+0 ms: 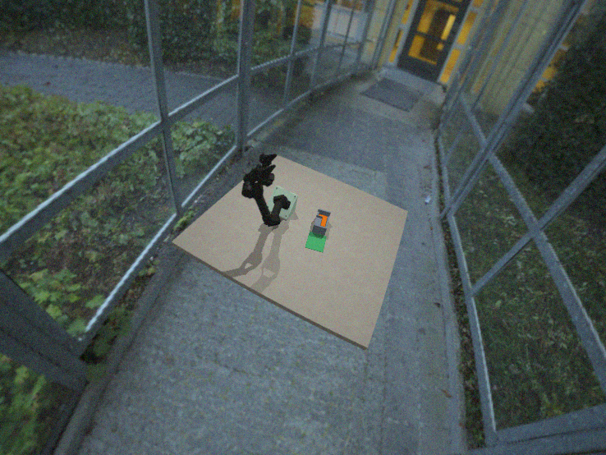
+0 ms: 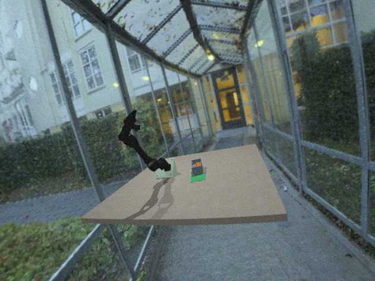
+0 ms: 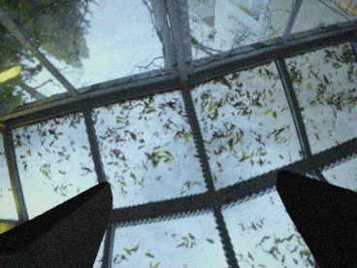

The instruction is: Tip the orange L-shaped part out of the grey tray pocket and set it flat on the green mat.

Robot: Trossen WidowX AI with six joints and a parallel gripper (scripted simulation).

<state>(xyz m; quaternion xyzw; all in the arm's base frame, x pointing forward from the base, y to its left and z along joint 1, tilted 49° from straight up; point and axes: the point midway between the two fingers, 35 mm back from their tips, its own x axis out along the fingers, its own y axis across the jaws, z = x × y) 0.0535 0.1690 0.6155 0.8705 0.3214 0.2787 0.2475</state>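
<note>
My gripper tip is now 59 cm above the orange l-shaped part, 39 cm to the right of it and 22 cm short of it. Also, from my gripper tip: green mat (65 cm below, 26 cm ahead, 22 cm to the left).
</note>
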